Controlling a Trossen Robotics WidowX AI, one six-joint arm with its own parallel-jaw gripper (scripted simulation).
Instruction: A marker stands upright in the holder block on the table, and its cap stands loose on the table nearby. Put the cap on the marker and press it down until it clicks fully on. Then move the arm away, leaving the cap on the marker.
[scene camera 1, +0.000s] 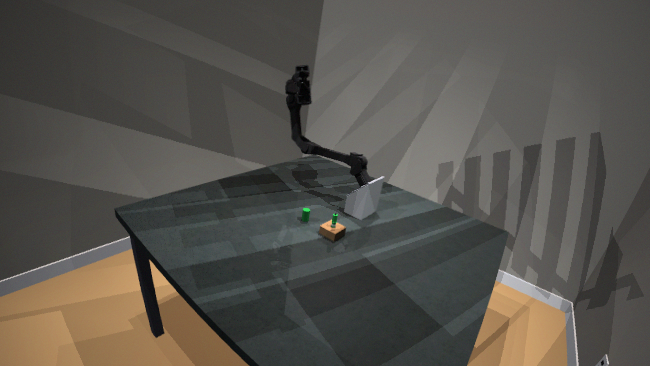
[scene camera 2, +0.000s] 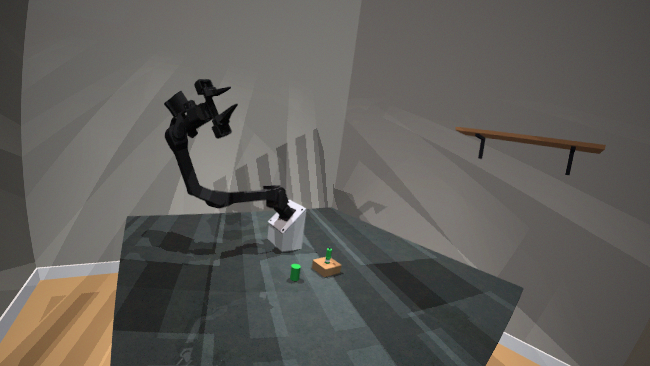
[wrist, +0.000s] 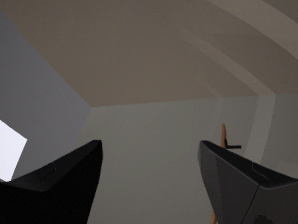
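Observation:
I can see my gripper (scene camera 2: 233, 95), and the wrist view shows my gripper (wrist: 151, 149) too.

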